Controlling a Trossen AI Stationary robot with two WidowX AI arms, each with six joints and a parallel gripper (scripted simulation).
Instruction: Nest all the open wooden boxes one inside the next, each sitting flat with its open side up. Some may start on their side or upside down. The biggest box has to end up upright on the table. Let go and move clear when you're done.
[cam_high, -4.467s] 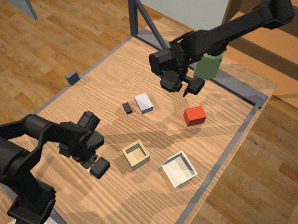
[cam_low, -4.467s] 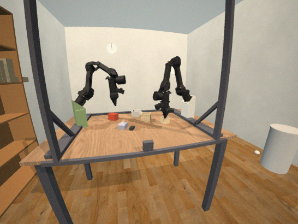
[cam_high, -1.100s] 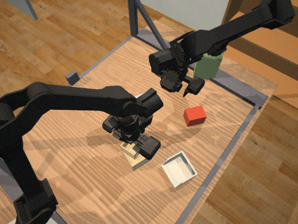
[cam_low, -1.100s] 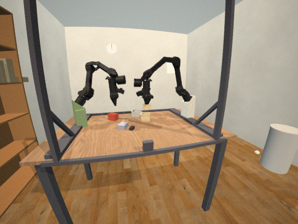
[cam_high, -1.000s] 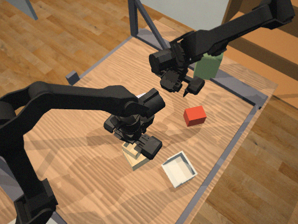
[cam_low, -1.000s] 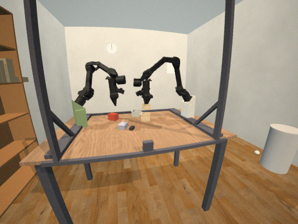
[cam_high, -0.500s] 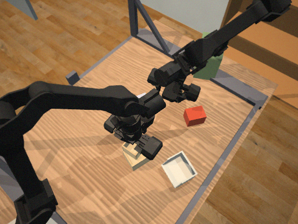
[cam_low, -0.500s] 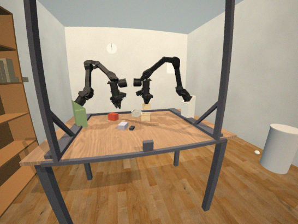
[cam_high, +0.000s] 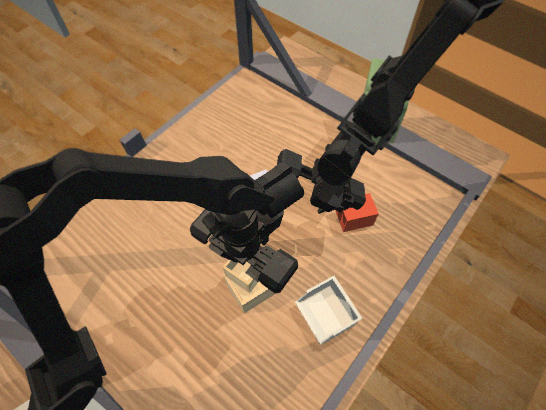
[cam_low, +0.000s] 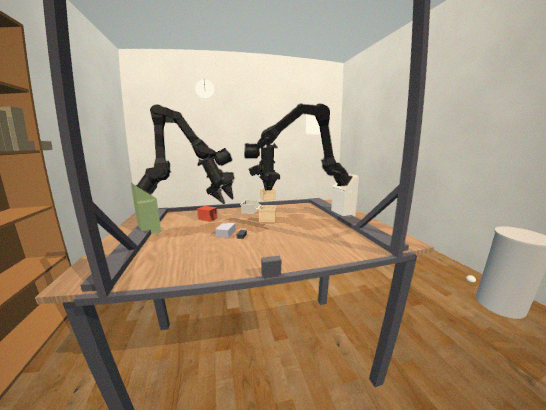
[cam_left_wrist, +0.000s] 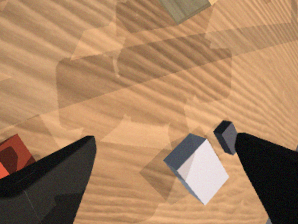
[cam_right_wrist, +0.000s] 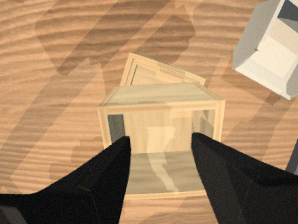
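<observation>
Right now the small tan wooden box is 50 mm below my right hand. Also, from my right hand: white box 160 mm ahead, 140 mm below, 60 mm to the left; then small dark block 180 mm behind, 160 mm below, 140 mm to the left; then medium tan wooden box 150 mm below.
</observation>
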